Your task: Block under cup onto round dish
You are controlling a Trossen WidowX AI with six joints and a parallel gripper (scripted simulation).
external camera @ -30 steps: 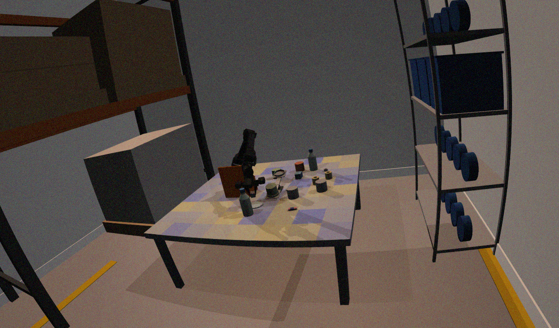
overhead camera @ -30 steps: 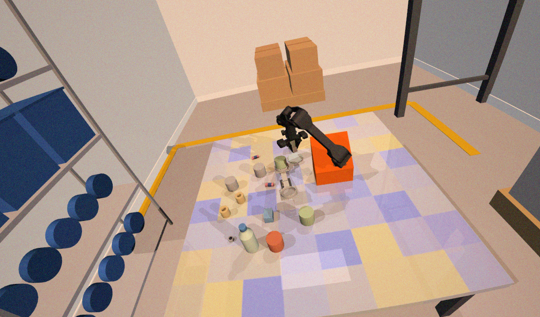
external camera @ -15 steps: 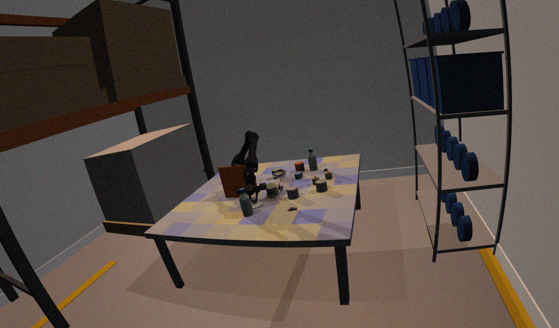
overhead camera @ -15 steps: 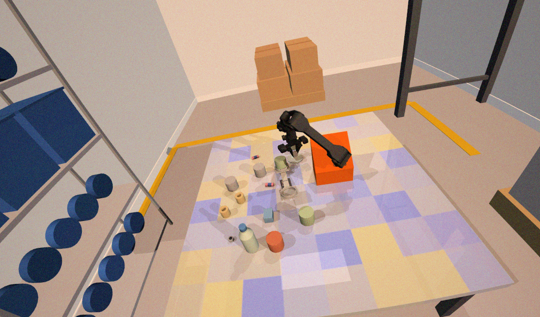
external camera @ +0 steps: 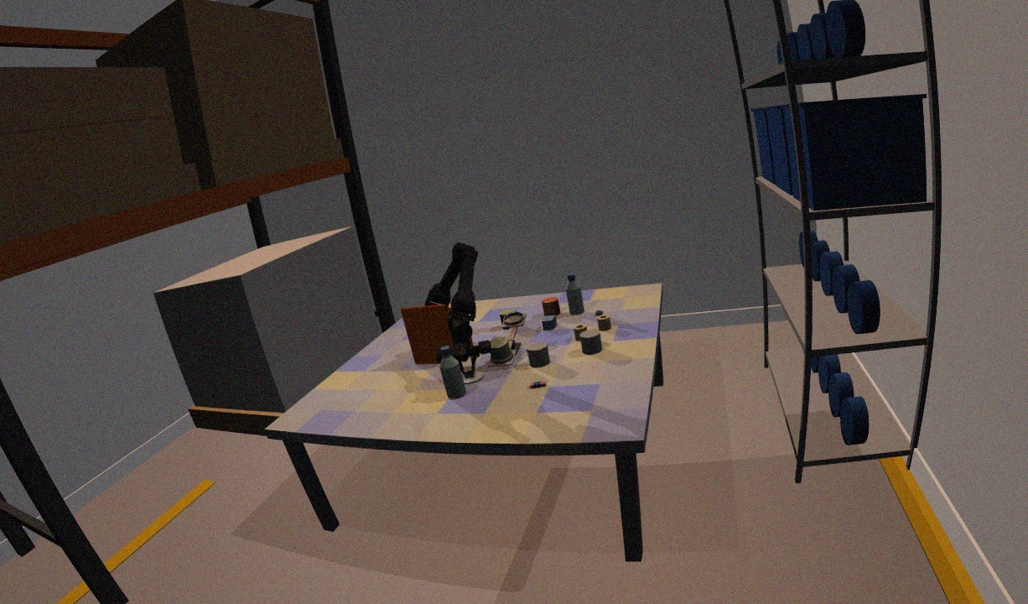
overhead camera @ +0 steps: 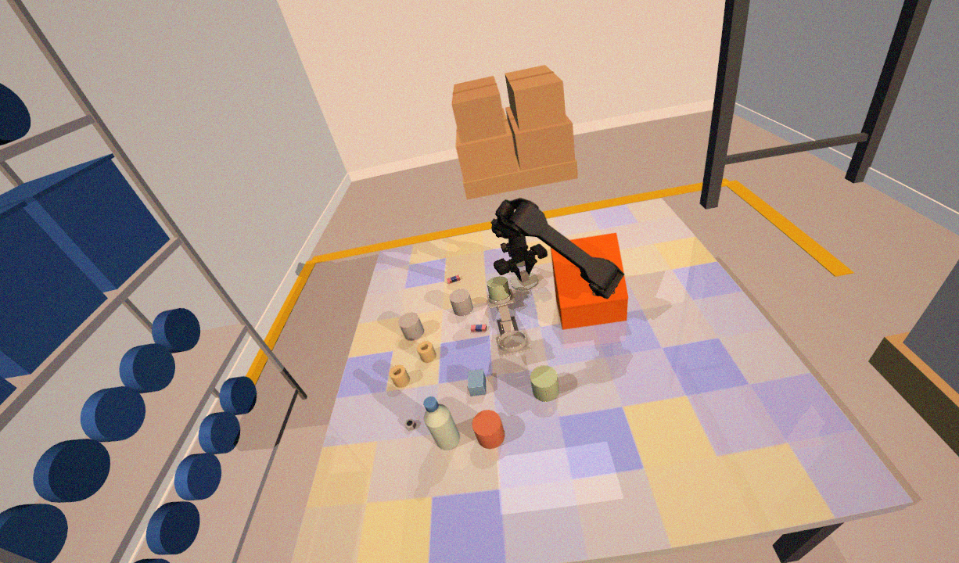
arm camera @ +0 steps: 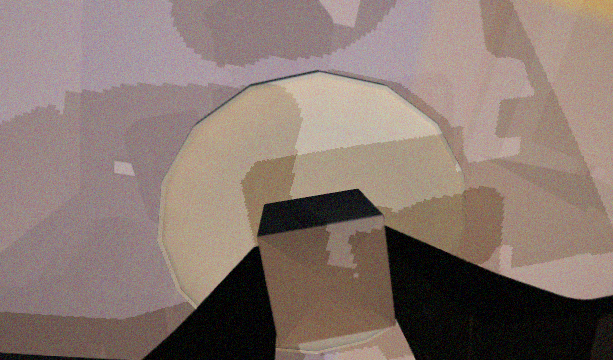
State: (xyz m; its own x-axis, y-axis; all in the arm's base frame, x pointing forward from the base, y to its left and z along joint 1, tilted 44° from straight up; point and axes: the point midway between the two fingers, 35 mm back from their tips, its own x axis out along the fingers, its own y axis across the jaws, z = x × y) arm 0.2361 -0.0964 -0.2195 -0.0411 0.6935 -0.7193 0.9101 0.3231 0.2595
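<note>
Now: the round dish 10 mm below my gripper tip. The rest, counted from my gripper tip: balance: 240 mm to the left, 60 mm ahead, 20 mm above; red cylinder: 600 mm to the left, 90 mm ahead, 20 mm above.
</note>
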